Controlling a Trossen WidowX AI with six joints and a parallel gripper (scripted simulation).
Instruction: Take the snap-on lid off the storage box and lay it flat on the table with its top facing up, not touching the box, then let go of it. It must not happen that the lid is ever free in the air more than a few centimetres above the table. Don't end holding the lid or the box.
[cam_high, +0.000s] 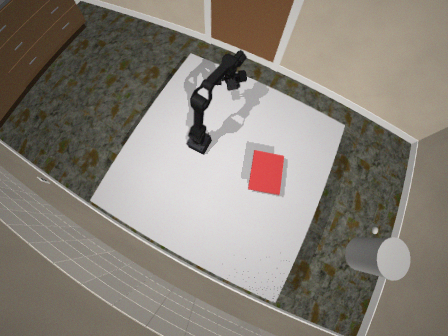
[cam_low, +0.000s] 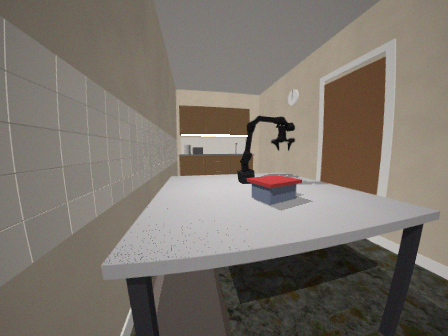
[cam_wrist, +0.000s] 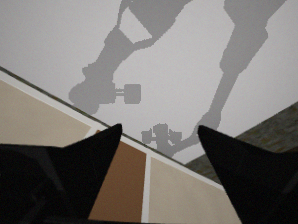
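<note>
Now: the red lid 35 cm ahead of my hand, 40 cm to the right of it and 19 cm below it. The rest, counted from my hand: storage box: 35 cm ahead, 40 cm to the right, 24 cm below.
</note>
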